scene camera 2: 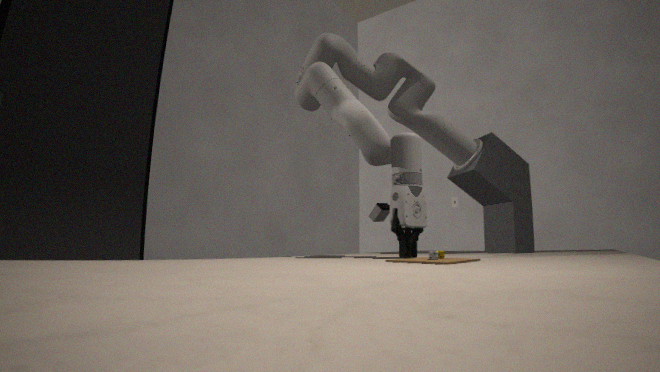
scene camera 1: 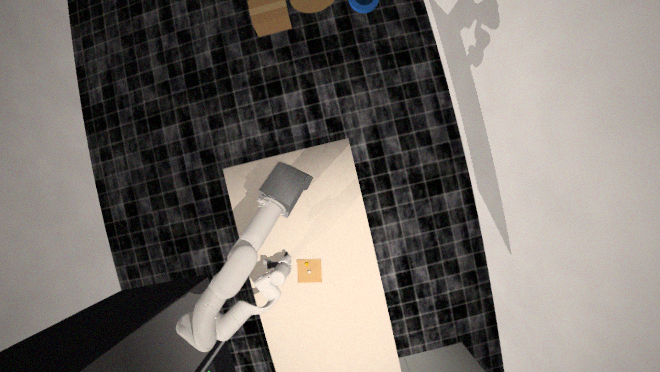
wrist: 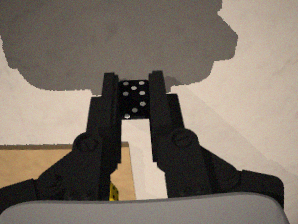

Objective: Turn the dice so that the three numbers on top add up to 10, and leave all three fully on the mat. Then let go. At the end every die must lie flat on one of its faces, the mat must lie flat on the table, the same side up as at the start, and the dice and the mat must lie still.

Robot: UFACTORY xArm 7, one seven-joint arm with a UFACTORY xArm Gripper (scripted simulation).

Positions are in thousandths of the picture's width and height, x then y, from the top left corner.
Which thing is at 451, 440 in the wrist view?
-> A black die.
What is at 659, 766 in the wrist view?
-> My gripper.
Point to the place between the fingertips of my gripper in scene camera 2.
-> At 619, 692
